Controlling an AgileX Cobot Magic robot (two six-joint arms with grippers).
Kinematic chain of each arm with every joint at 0, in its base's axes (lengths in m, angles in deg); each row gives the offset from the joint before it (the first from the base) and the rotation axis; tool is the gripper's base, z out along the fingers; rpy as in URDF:
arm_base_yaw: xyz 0 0 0.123 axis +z
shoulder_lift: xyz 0 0 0 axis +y
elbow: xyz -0.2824 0 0.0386 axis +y
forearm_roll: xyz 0.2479 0 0.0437 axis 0.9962 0 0.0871
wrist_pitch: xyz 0 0 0 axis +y
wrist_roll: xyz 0.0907 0 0.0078 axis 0.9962 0 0.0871
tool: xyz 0 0 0 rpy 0 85 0
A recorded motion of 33 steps. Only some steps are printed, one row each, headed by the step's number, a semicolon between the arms.
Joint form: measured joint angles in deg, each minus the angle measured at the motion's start. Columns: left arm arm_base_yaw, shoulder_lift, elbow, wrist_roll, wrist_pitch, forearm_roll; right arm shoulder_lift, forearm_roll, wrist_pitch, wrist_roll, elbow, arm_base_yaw.
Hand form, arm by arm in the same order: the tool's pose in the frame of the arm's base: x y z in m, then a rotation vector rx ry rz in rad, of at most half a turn. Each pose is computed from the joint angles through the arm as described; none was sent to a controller.
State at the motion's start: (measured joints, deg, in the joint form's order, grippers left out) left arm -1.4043 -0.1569 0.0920 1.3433 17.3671 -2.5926; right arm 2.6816 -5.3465 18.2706 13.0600 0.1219 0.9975
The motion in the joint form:
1: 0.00 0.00 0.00 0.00 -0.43 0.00; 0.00 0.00 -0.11 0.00 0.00 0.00
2: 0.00 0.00 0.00 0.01 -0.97 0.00; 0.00 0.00 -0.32 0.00 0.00 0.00
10: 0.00 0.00 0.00 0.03 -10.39 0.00; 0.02 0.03 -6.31 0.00 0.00 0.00
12: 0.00 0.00 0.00 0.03 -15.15 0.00; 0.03 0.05 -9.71 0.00 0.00 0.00
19: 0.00 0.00 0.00 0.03 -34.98 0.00; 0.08 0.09 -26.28 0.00 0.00 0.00
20: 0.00 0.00 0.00 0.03 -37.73 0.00; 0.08 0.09 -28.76 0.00 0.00 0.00
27: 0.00 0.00 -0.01 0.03 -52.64 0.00; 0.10 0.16 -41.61 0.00 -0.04 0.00
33: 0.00 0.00 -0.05 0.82 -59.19 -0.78; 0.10 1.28 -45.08 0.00 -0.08 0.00
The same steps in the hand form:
1: 0.0544 -0.0025 0.1860 0.0137 1.7779 -0.0437; 0.0570 -0.0017 0.1812 0.1328 1.8440 0.0824
2: 0.0545 -0.0025 0.1868 0.0134 1.7684 -0.0434; 0.0571 -0.0016 0.1816 0.1323 1.8404 0.0829
10: 0.0563 -0.0019 0.2016 0.0071 1.6042 -0.0397; 0.0592 -0.0007 0.1908 0.1183 1.7376 0.0967
12: 0.0563 -0.0015 0.2092 0.0039 1.5212 -0.0379; 0.0600 -0.0002 0.1961 0.1105 1.6792 0.1042
19: 0.0494 0.0000 0.2398 -0.0089 1.1753 -0.0305; 0.0592 0.0022 0.2222 0.0729 1.3941 0.1375
20: 0.0476 0.0003 0.2437 -0.0106 1.1274 -0.0294; 0.0584 0.0025 0.2260 0.0673 1.3513 0.1420
27: 0.0349 0.0015 0.2636 -0.0195 0.8672 -0.0238; 0.0518 0.0042 0.2454 0.0399 1.1287 0.1648
33: 0.0277 0.0029 0.2713 -0.0305 0.7527 -0.0144; 0.0492 0.0038 0.2506 0.0496 1.0667 0.1814

